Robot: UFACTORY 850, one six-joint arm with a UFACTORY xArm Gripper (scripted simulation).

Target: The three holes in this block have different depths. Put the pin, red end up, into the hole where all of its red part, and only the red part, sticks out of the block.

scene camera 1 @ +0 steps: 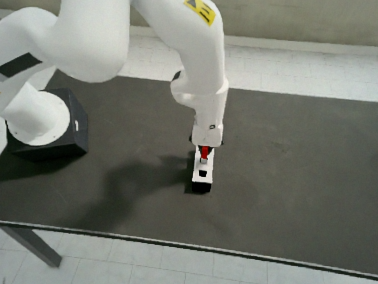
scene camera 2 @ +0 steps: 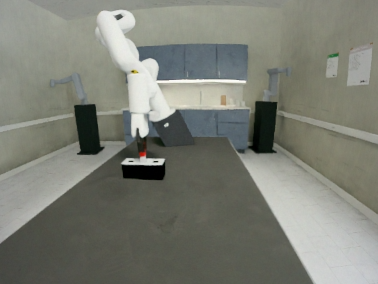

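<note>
Block [scene camera 2: 154, 169] in sight.
</note>
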